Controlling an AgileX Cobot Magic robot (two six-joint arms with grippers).
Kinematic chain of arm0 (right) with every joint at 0, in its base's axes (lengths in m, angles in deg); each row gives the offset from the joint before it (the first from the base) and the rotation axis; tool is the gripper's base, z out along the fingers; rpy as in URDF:
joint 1: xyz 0 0 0.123 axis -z
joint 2: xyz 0 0 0 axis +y
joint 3: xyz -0.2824 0 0.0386 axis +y
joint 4: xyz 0.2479 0 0.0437 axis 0.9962 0 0.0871
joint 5: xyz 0 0 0 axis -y
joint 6: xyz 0.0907 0 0.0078 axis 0.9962 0 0.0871
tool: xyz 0 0 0 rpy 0 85 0
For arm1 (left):
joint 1: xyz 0 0 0.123 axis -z
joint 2: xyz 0 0 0 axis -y
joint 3: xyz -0.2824 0 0.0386 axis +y
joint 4: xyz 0.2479 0 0.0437 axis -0.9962 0 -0.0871
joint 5: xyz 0 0 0 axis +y
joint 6: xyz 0.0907 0 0.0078 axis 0.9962 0 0.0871
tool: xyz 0 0 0 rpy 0 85 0
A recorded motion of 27 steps. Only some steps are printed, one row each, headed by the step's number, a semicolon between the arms.
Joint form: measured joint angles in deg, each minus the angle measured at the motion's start. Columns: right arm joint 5, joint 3, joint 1, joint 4, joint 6, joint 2; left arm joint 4, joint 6, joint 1, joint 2, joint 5, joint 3.
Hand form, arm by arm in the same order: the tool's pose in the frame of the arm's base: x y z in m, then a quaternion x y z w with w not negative. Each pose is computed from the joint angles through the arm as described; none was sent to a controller.
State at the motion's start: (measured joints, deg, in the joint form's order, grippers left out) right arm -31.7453 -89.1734 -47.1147 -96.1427 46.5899 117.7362; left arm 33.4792 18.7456 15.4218 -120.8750 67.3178 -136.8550
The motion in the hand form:
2: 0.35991 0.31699 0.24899 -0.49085 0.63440 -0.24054 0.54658; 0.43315 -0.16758 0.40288 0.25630 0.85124 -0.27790 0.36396
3: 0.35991 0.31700 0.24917 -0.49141 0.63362 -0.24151 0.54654; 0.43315 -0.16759 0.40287 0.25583 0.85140 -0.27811 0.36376
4: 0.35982 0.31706 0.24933 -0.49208 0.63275 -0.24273 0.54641; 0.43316 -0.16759 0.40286 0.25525 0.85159 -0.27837 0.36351
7: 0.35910 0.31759 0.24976 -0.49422 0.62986 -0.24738 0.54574; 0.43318 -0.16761 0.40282 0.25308 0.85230 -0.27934 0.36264
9: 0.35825 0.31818 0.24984 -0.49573 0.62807 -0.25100 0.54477; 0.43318 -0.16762 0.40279 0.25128 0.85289 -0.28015 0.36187
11: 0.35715 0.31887 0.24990 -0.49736 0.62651 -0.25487 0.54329; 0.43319 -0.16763 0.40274 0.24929 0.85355 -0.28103 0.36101
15: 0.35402 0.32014 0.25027 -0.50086 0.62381 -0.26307 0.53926; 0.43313 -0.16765 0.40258 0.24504 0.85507 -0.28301 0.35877
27: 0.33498 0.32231 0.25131 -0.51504 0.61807 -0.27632 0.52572; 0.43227 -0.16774 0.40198 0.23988 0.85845 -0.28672 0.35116
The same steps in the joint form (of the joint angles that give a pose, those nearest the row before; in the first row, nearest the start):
2: -0.02 -0.03 0.03 -0.10 -0.15 -0.01; 0.00 -0.11 0.00 -0.01 0.02 -0.02
3: -0.06 -0.05 0.02 -0.15 -0.26 -0.02; 0.00 -0.18 0.00 -0.01 0.02 -0.02
4: -0.13 -0.05 0.00 -0.19 -0.41 -0.02; 0.00 -0.26 0.00 -0.02 0.03 -0.03
7: -0.50 -0.07 -0.17 -0.28 -0.92 -0.04; 0.00 -0.56 0.00 -0.04 0.06 -0.05
9: -0.87 -0.06 -0.35 -0.25 -1.35 -0.04; 0.00 -0.82 0.00 -0.05 0.08 -0.07
11: -1.30 -0.04 -0.57 -0.08 -1.92 -0.05; 0.00 -1.10 0.00 -0.06 0.11 -0.08
15: -2.31 0.13 -1.12 0.52 -3.29 -0.20; 0.01 -1.70 0.00 -0.07 0.19 -0.08
27: -4.88 3.07 -3.49 2.33 -6.17 -2.30; 0.08 -2.67 0.00 -0.07 0.86 -0.09

